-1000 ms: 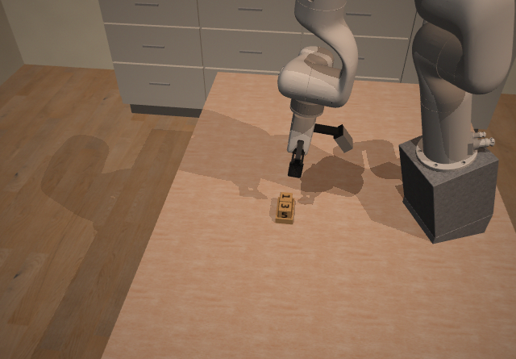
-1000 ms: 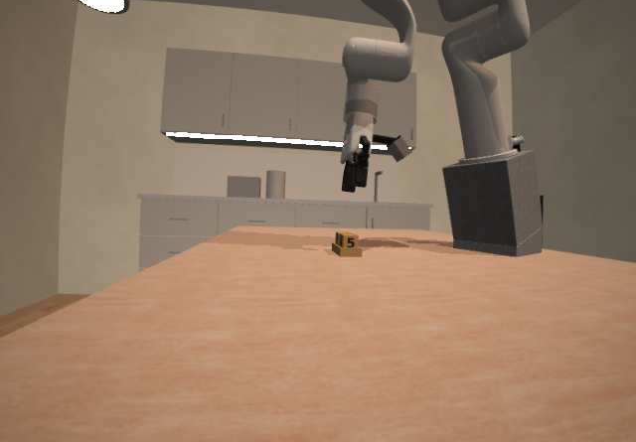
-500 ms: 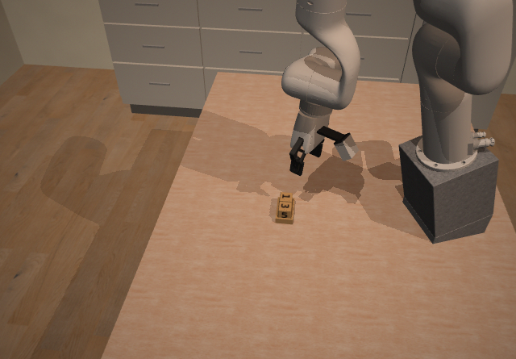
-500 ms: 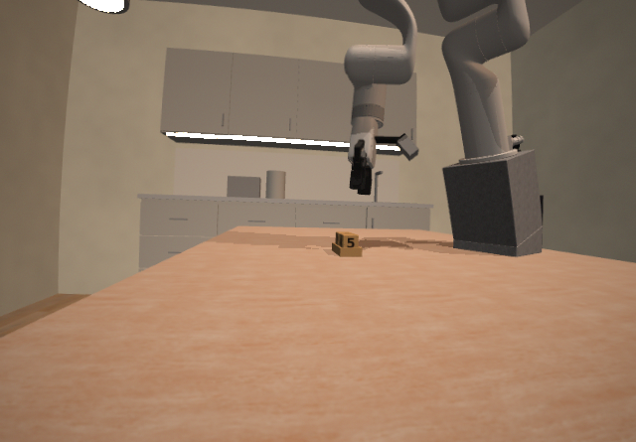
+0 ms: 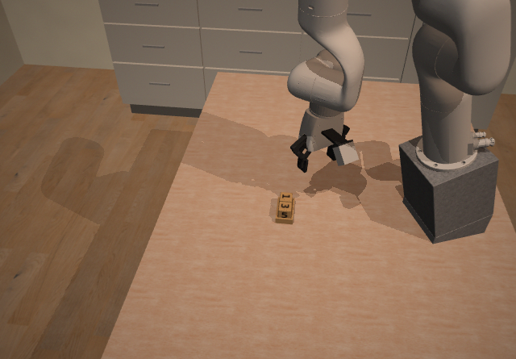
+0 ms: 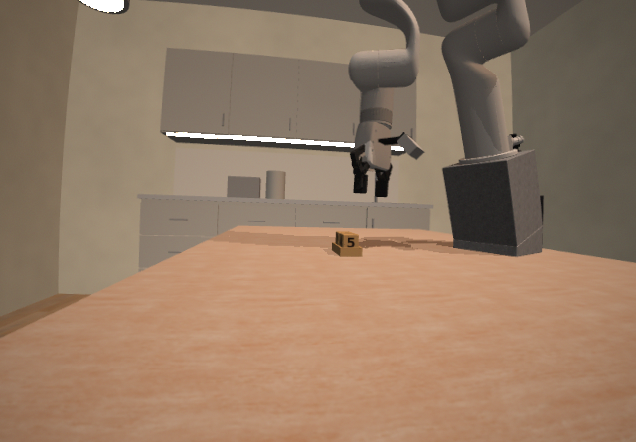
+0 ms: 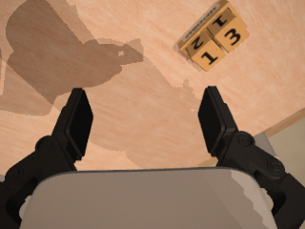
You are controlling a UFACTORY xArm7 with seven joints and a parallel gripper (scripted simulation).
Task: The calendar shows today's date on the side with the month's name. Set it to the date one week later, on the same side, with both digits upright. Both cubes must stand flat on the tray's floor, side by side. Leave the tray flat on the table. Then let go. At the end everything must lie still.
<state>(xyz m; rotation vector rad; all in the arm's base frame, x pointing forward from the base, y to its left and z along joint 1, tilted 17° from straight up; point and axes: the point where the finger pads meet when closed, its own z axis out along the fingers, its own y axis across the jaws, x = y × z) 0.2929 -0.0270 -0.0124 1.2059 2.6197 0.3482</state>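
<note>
Now: hand 70 mm short of the wooden cube, 40 mm to the right of it and 110 mm above it.
</note>
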